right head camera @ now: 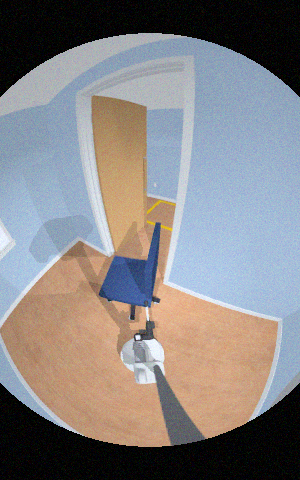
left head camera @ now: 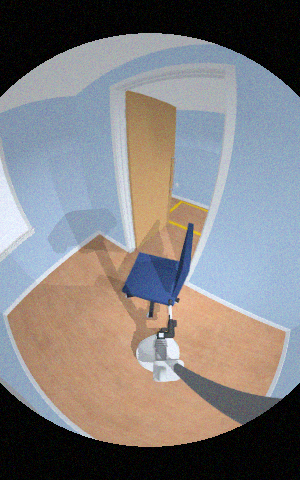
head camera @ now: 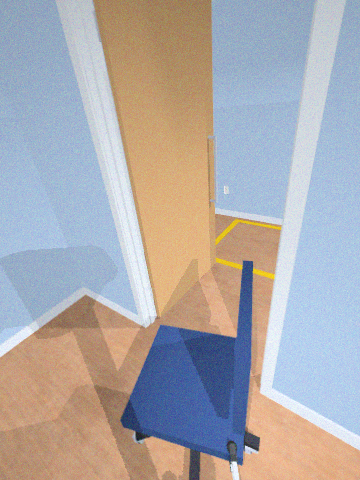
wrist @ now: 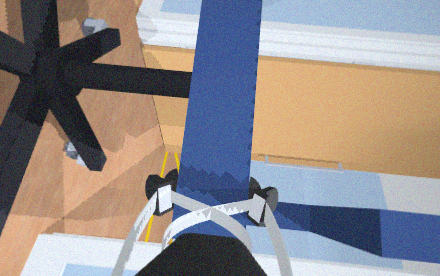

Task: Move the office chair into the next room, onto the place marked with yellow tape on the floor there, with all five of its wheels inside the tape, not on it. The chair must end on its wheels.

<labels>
One and the same spot on a blue seat: [left head camera: 154, 278] is [head camera: 192, 383]. The same spot on a wooden door: [right head camera: 118, 126] is [head camera: 159, 61].
</labels>
